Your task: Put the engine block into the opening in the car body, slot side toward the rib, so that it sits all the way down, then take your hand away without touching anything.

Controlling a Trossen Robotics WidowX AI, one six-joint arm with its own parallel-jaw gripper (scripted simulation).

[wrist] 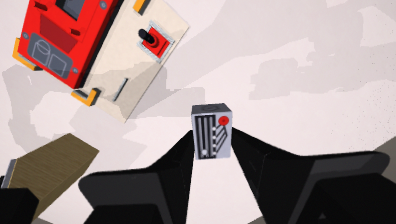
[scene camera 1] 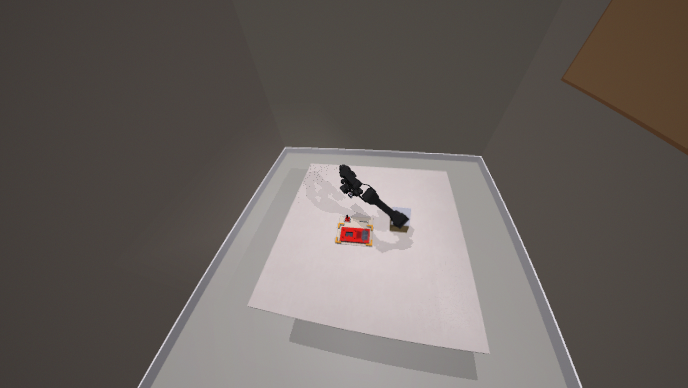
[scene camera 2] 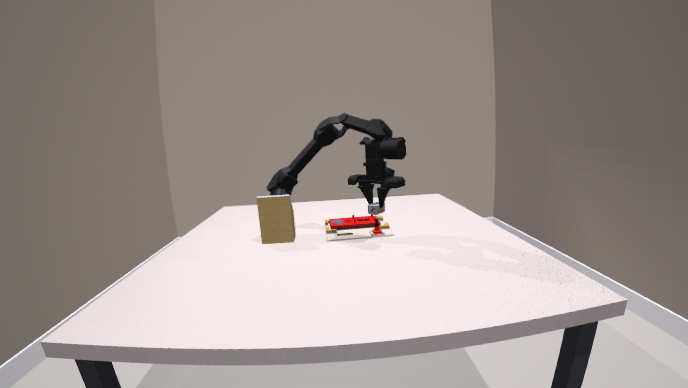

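Labels:
My gripper [scene camera 2: 376, 207] carrying an engine block [wrist: 211, 123].

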